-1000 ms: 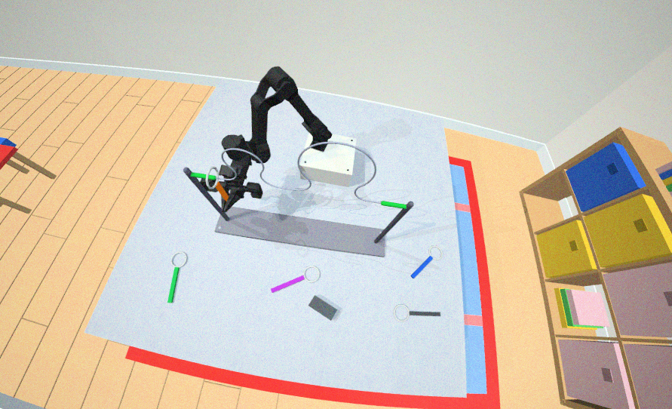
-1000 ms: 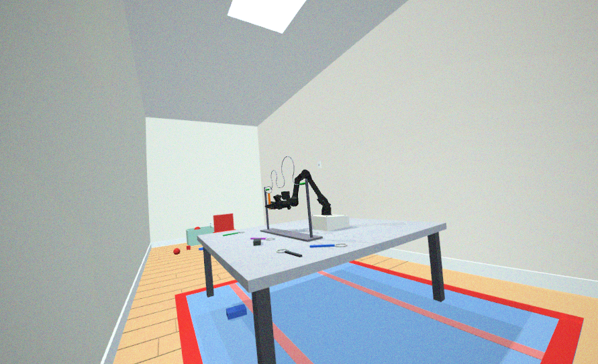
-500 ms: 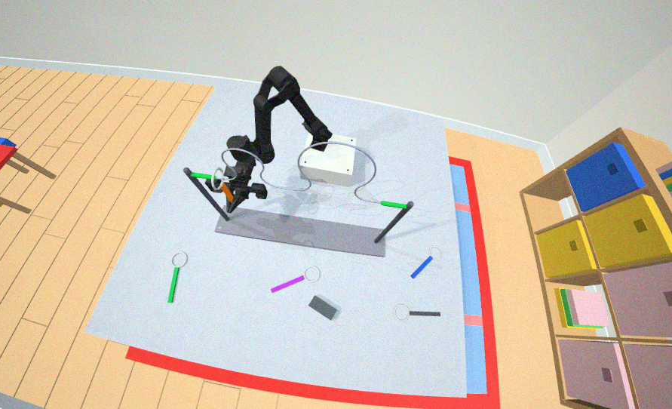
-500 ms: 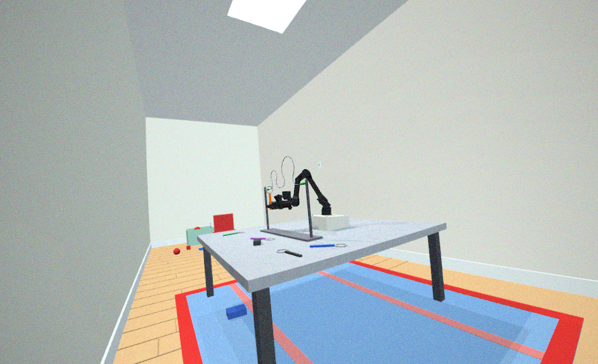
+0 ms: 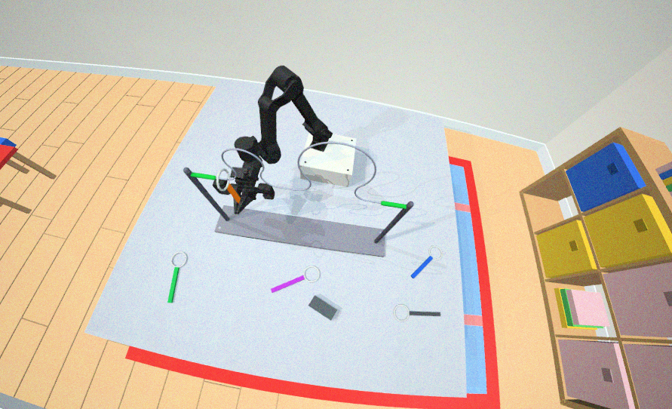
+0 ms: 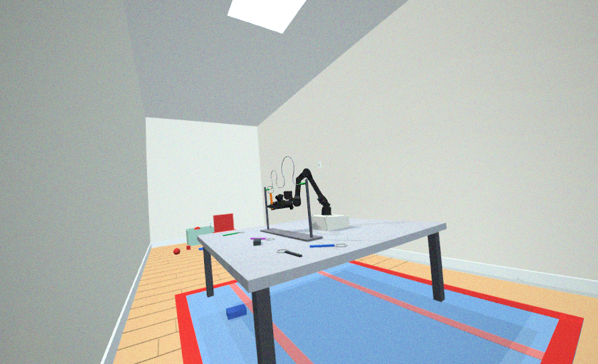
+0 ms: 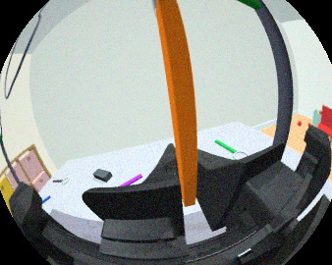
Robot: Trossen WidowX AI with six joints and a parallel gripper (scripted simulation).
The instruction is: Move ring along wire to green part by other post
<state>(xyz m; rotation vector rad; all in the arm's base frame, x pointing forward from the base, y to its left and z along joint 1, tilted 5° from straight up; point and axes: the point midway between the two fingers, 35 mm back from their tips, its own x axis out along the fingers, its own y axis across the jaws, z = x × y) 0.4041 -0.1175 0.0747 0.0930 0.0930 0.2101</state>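
The orange-handled ring lies 4 cm behind my gripper tip, 1 cm to the right of it and 8 cm above it. Round my gripper tip: green-handled ring: 22 cm ahead, 19 cm to the right, 19 cm below; then dark block: 15 cm ahead, 34 cm to the left, 18 cm below; then purple-handled ring: 9 cm ahead, 23 cm to the left, 19 cm below.
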